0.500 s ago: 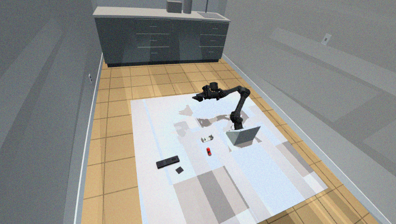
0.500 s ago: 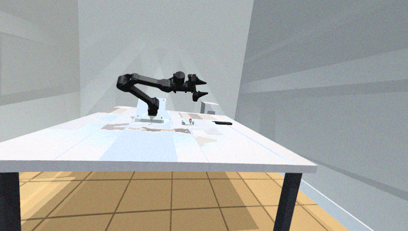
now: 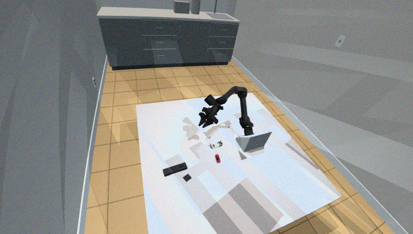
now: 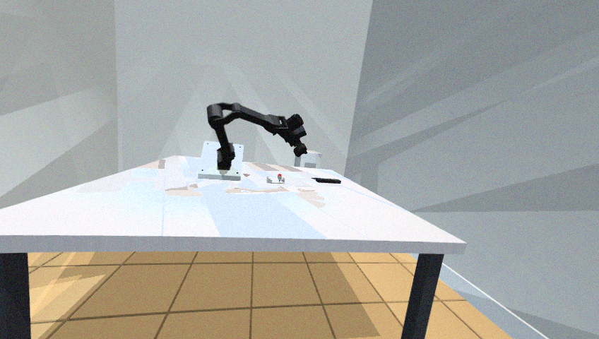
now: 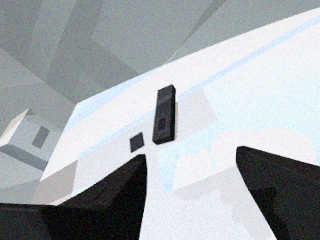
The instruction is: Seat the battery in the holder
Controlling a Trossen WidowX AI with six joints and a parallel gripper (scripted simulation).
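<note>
Right now my gripper tip is 9 cm past the battery, 17 cm to the right of it and 19 cm above it. The rest, counted from my gripper tip: flat black bar: 23 cm ahead, 16 cm to the left, 19 cm below; then small black square: 17 cm ahead, 24 cm to the left, 20 cm below.
</note>
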